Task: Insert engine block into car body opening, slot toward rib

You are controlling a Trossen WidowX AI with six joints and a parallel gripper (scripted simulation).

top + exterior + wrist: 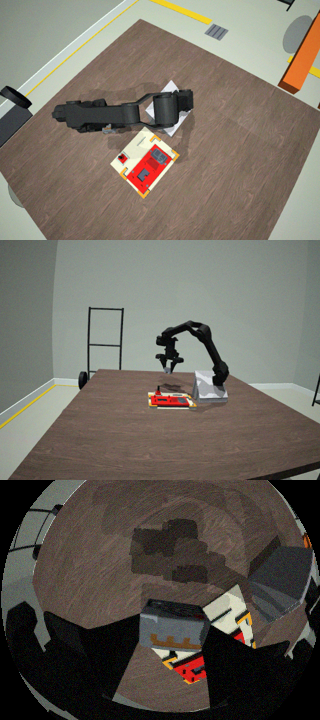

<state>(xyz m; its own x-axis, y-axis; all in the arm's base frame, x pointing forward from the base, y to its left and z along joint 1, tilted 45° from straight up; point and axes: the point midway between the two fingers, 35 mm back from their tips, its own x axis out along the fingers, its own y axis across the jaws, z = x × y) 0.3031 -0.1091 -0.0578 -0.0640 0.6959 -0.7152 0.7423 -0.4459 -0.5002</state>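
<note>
The black post lies 100 mm below my gripper tip, 90 mm to the left of it and 60 mm ahead of it. Also, from my gripper tip: grey engine block: right at my gripper tip.
</note>
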